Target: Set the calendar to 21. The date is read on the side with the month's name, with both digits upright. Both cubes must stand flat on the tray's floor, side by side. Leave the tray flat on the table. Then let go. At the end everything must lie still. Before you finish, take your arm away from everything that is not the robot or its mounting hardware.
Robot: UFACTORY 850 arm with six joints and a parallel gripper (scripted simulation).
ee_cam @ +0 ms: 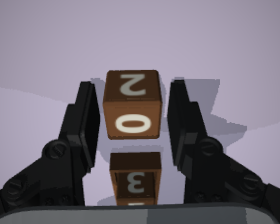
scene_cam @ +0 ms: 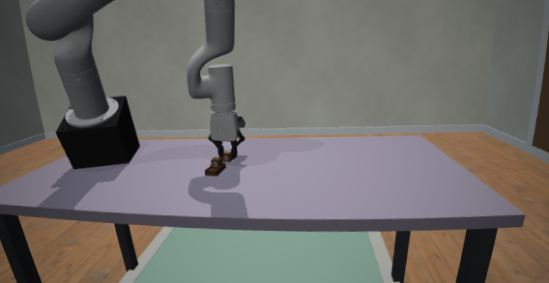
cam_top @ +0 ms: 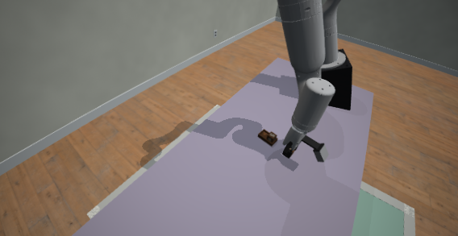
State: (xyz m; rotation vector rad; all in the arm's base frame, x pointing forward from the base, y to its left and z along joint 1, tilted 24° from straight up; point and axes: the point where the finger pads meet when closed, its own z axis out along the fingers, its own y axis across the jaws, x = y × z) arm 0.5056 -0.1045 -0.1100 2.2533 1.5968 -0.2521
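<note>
Right now the brown cube is 10 mm below my hand. The rest, counted from my hand: digit cube 30 mm behind, 80 mm to the right; brown tray 40 mm behind, 100 mm to the right, 20 mm below.
</note>
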